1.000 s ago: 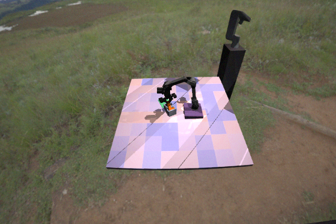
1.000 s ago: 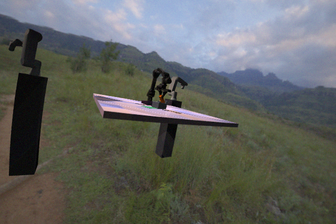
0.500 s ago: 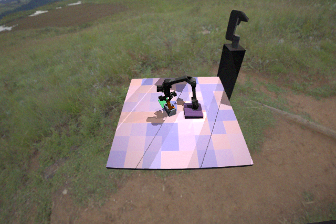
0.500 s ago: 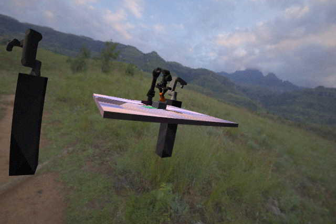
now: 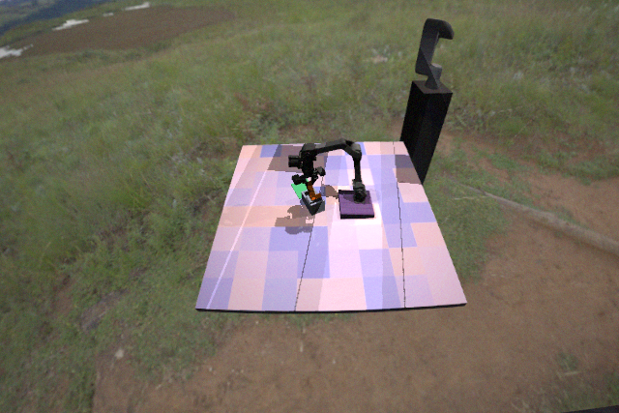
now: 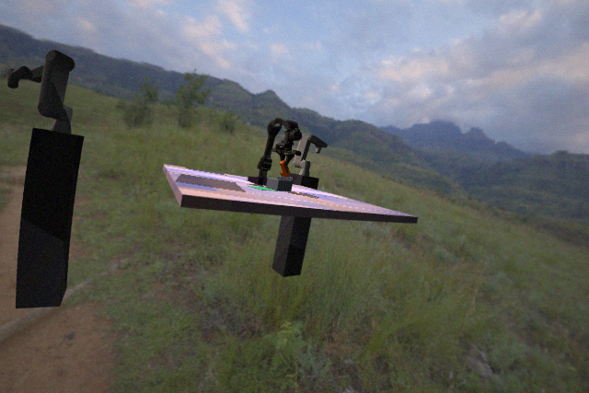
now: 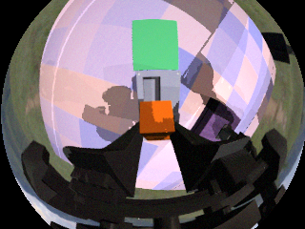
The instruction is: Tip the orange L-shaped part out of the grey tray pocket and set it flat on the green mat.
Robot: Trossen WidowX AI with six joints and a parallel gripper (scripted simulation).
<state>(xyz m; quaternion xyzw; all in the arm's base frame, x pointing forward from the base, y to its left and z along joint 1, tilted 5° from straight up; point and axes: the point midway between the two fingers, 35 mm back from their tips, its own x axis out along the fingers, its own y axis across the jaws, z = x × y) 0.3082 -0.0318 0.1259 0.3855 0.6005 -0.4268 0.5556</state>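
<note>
Now: gripper tip 170 mm above the green mat, 140 mm to the left of it and 40 mm short of it. The rest, counted from my gripper tip: orange L-shaped part (30 mm below, 20 mm to the left, 20 mm behind).
</note>
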